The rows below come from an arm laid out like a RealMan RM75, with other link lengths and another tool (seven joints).
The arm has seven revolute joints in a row. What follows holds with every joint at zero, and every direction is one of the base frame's. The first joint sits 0.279 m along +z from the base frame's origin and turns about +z. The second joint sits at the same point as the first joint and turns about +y. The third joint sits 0.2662 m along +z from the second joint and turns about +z. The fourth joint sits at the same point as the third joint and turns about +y. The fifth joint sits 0.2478 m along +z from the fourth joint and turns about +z. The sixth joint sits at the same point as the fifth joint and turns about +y. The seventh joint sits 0.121 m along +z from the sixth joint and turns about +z. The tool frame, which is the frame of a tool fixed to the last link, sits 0.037 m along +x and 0.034 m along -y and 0.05 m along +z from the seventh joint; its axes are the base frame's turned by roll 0, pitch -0.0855 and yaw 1.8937 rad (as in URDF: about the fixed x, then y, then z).
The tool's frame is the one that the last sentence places.
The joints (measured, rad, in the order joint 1, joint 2, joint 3, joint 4, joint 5, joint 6, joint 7), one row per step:
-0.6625, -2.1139, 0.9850, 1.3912, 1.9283, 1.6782, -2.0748
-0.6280, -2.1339, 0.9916, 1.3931, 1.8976, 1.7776, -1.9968
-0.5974, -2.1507, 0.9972, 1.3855, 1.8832, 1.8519, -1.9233
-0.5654, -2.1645, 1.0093, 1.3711, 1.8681, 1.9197, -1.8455
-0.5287, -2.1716, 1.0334, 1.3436, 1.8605, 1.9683, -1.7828
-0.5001, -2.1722, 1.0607, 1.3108, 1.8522, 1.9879, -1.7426
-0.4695, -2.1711, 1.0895, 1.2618, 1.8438, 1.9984, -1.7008
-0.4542, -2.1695, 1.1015, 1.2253, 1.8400, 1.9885, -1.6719
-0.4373, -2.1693, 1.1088, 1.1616, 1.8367, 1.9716, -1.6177
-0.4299, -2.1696, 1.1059, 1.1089, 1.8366, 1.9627, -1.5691
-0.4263, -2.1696, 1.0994, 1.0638, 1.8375, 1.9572, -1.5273
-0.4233, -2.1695, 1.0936, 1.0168, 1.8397, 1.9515, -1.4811
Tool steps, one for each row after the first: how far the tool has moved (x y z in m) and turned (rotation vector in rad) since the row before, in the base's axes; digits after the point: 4 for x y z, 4 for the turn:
-0.0046, -0.0244, -0.0124, -0.0804, -0.0024, -0.0857
-0.0069, -0.0192, -0.0100, -0.0589, -0.0042, -0.0669
-0.0074, -0.0192, -0.0096, -0.0573, -0.0113, -0.0676
-0.0117, -0.0163, -0.0112, -0.0584, -0.0071, -0.0369
-0.0102, -0.0101, -0.0097, -0.0435, -0.0082, -0.0101
-0.0133, -0.0093, -0.0112, -0.0449, -0.0134, 0.0064
-0.0087, -0.0023, -0.0062, -0.0105, -0.0112, 0.0136
-0.0131, -0.0025, -0.0090, -0.0071, -0.0237, 0.0198
-0.0096, -0.0020, -0.0060, -0.0015, -0.0213, 0.0103
-0.0077, -0.0016, -0.0043, 0.0006, -0.0186, 0.0077
-0.0077, -0.0023, -0.0048, 0.0016, -0.0183, 0.0048

